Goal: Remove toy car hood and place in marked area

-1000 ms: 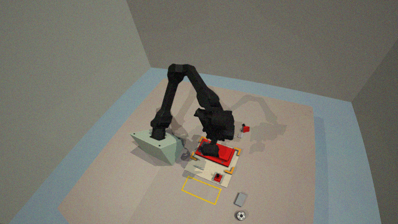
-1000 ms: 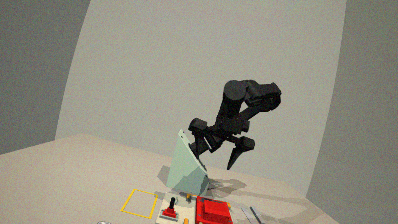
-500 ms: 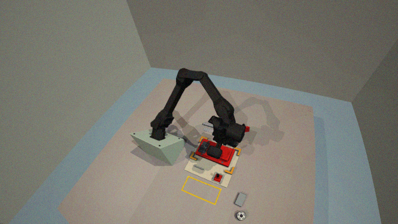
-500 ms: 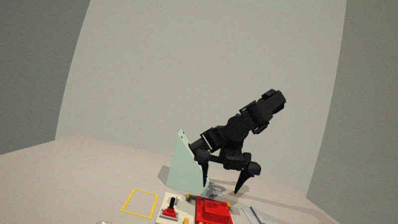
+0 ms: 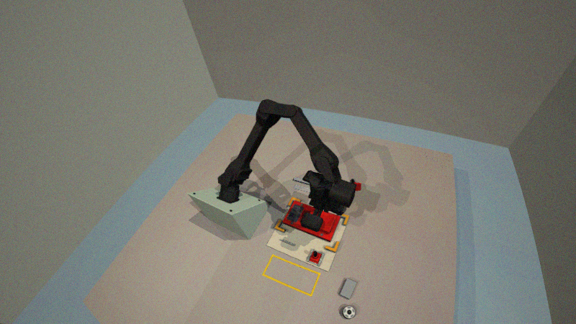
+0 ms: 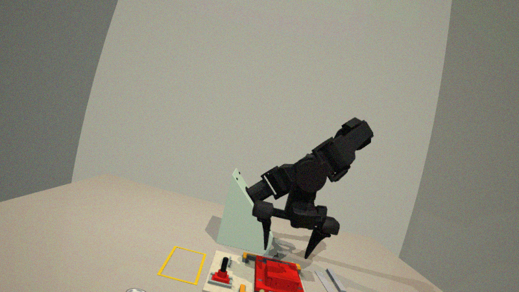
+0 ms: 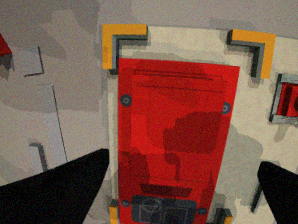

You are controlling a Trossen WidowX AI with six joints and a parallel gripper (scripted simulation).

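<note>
My gripper tip is now 50 mm above the red hood.
</note>
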